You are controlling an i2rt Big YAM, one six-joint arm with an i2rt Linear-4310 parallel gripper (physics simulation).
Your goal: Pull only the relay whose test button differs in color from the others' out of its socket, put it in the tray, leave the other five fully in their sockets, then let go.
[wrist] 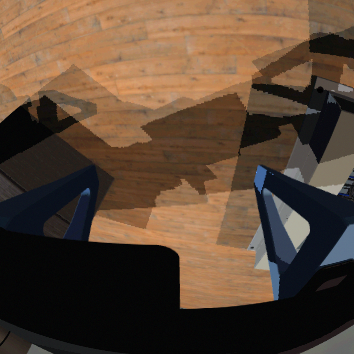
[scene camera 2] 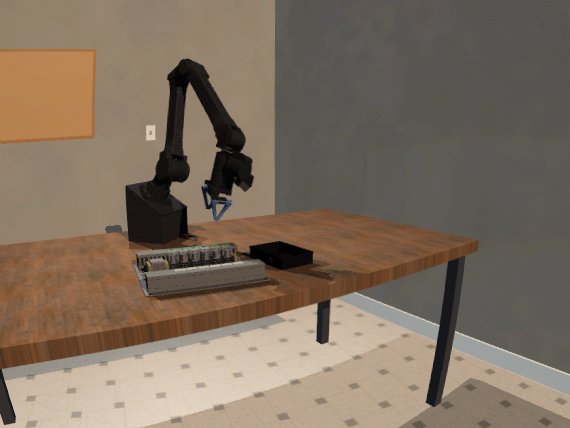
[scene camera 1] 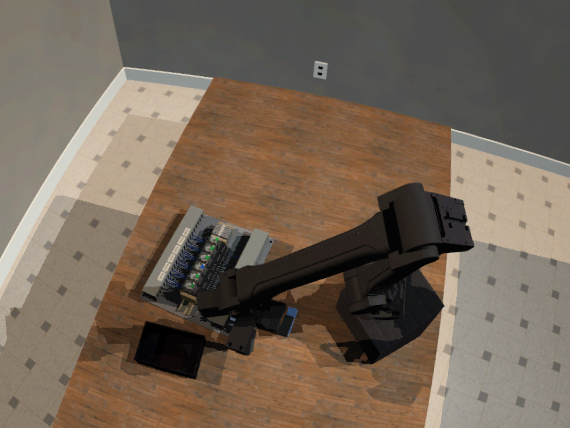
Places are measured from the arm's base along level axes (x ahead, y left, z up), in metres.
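Where they show: gripper, fingertip midpoint: (wrist: 175,173) (scene camera 2: 212,214) (scene camera 1: 271,323); arm's base at its link origin: (scene camera 2: 154,196) (scene camera 1: 388,293).
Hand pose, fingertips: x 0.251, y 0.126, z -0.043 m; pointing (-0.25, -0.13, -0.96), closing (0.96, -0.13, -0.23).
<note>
Each offset is from my fingertips to the top centre of the thing. "spot": to the spot under its first point. Level surfaces: height alone.
The relay with the blue test button @(0.043 m down, 0.225 m ahead, 0.122 m right) (scene camera 1: 202,267) (scene camera 2: 203,248) stands in the socket row, fourth from the terminal-block end and third from the tray end. The other five relays have green buttons; a green-button relay @(0.043 m down, 0.221 m ahead, 0.152 m right) (scene camera 1: 207,257) (scene camera 2: 193,249) is its neighbour. All six appear seated. The black tray @(0.078 m down, 0.236 m ahead, 0.111 m left) (scene camera 1: 165,368) (scene camera 2: 297,258) lies beside the panel's end; its inside is dark and no relay shows in it. My gripper (scene camera 2: 213,213) (wrist: 175,173) is open and empty, high above the table between the panel and the arm's base. In scene camera 1 the arm largely hides it.
The grey panel's wire ducts @(spot: 0.070 m down, 0.316 m ahead, 0.103 m right) (scene camera 1: 167,267) (scene camera 2: 205,278) flank the relay row. Part of the nearer duct @(spot: 0.070 m down, 0.129 m ahead, 0.005 m right) (wrist: 345,130) shows at the right of the wrist view. The arm's base block (scene camera 1: 395,325) (scene camera 2: 152,215) stands on the wooden table @(0.113 m down) (scene camera 1: 300,150) (scene camera 2: 370,237).
</note>
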